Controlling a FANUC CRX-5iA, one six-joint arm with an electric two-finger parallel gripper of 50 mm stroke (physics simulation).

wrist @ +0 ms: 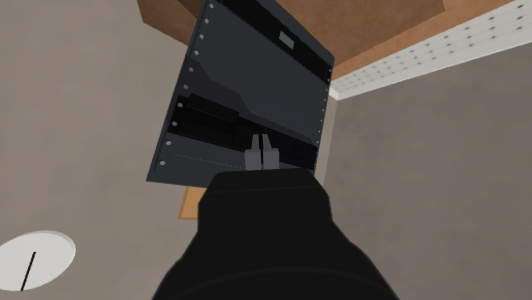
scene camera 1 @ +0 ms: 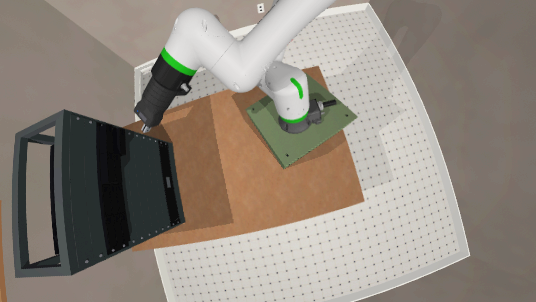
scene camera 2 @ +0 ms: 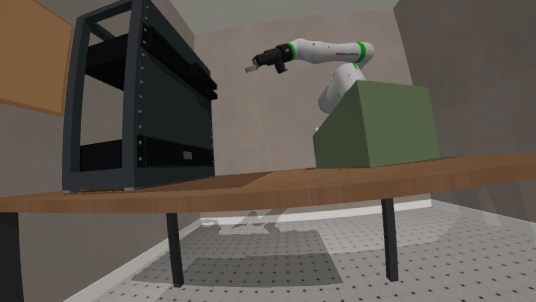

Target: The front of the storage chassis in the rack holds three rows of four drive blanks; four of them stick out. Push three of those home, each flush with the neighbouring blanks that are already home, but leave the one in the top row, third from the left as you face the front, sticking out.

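Places are measured from the arm's base along level axes (x ahead, y left, z up), in millimetres.
Pixels of known places: gripper, between the fingertips: [wrist: 260, 143] [scene camera 1: 145, 130] [scene camera 2: 245, 70]; arm's base, origin of its link: [scene camera 1: 295, 119].
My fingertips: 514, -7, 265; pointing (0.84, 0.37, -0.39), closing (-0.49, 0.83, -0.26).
Note:
Ahead of a thing's pixels: the offset from my fingertips to its middle, as dx, dy, dz. "spot": to the spot under its first point.
The storage chassis @[spot: +218, +197, -35] [scene camera 1: 111, 200] [scene camera 2: 172, 56] [wrist: 296, 151] is a black band across the upper part of the dark rack [scene camera 1: 66, 200] [scene camera 2: 131, 100] [wrist: 260, 65]. In the wrist view, a raised dark drive blank @[+245, -27, -76] [wrist: 212, 107] shows at the chassis's left part, with another dark block shape below it. In scene camera 2, dark blanks @[+244, +83, -47] [scene camera 2: 202, 77] stand out from the front. Black on black hides most row and column edges. My gripper [scene camera 1: 145, 129] [scene camera 2: 249, 69] [wrist: 260, 143] is shut and empty. It is in front of the rack, apart from it; in the wrist view its tips overlap the chassis band.
A black unit with a grey label @[spot: +234, +139, -403] [scene camera 1: 168, 182] [scene camera 2: 187, 155] [wrist: 286, 39] sits low in the rack. The rack stands on the wooden table [scene camera 1: 285, 200] [scene camera 2: 300, 200]. The arm's green pedestal [scene camera 1: 280, 145] [scene camera 2: 400, 125] stands on the table, away from the rack front.

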